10 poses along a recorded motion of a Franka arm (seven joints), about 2.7 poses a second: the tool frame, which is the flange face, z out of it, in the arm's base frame.
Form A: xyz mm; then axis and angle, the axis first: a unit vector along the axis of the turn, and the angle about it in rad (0 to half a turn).
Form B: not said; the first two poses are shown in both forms.
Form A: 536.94 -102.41 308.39 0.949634 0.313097 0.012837 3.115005
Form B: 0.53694 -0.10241 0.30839 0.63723 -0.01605 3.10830
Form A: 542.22 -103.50 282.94 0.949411 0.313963 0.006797 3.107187
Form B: 0.54222 -0.10350 0.28294 0.63878 -0.00210 3.10466
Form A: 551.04 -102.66 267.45 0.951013 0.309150 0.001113 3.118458
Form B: 0.55104 -0.10266 0.26745 0.62854 0.00503 3.11890
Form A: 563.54 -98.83 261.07 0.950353 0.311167 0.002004 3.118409
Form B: 0.56354 -0.09883 0.26107 0.63280 0.00340 3.11831
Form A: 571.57 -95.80 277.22 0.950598 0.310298 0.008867 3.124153
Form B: 0.57157 -0.09580 0.27722 0.63117 -0.01145 3.11951
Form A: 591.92 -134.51 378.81 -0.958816 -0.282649 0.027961 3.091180
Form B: 0.59192 -0.13451 0.37881 0.57460 0.03935 -3.07739
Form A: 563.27 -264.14 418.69 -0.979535 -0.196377 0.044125 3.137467
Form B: 0.56327 -0.26414 0.41869 0.39663 0.08574 -3.12014
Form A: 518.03 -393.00 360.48 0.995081 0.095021 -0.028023 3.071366
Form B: 0.51803 -0.39300 0.36048 0.18838 0.06241 3.07692
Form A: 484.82 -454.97 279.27 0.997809 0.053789 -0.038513 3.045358
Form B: 0.48482 -0.45497 0.27927 0.10393 0.08194 3.04941
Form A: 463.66 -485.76 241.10 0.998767 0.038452 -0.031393 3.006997
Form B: 0.46366 -0.48576 0.24110 0.07248 0.06764 3.00928
